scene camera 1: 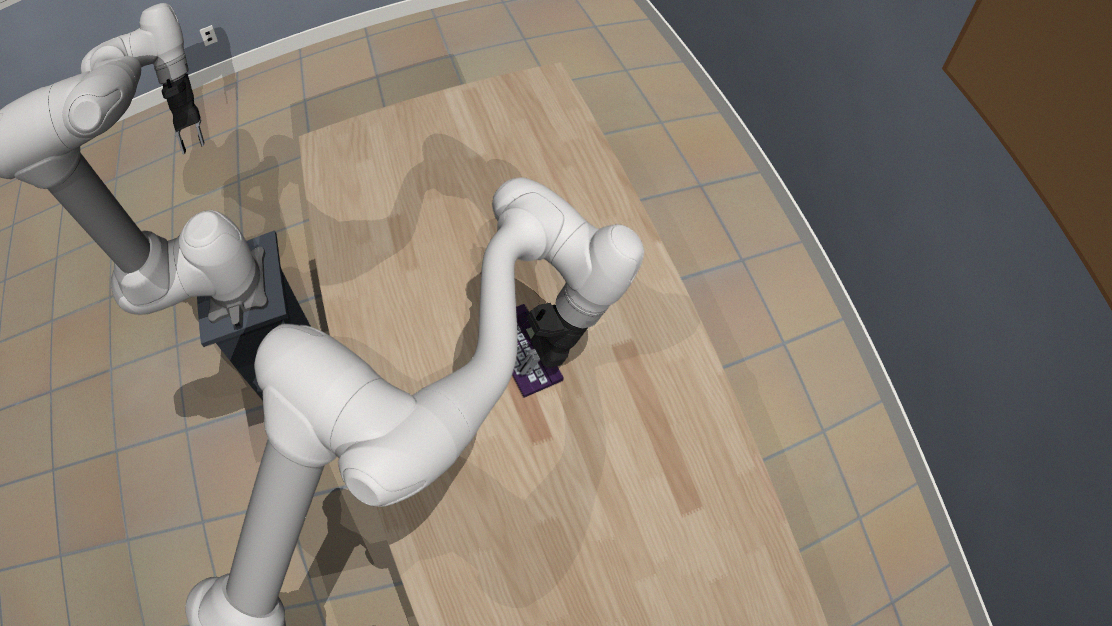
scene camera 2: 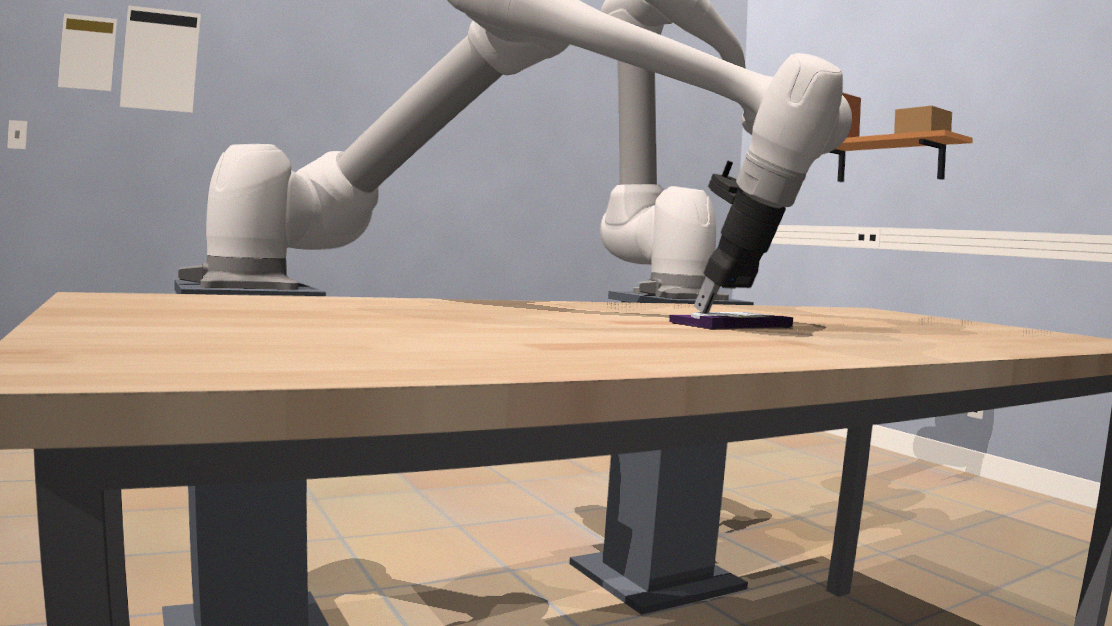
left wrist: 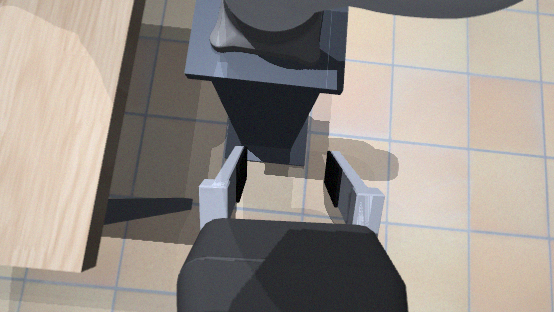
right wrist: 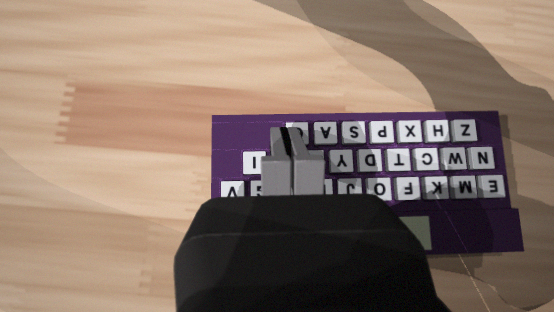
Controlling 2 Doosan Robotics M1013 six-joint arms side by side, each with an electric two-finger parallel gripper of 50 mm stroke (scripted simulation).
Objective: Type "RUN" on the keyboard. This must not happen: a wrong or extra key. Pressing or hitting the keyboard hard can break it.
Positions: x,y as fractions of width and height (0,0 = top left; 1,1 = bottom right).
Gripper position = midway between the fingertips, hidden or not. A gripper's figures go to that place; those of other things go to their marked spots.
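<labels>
An arm pedestal (scene camera 1: 0.22,0.56) stands 1920 mm from the lens. As for my left gripper (scene camera 1: 0.17,0.24), it is 1870 mm from the lens.
</labels>
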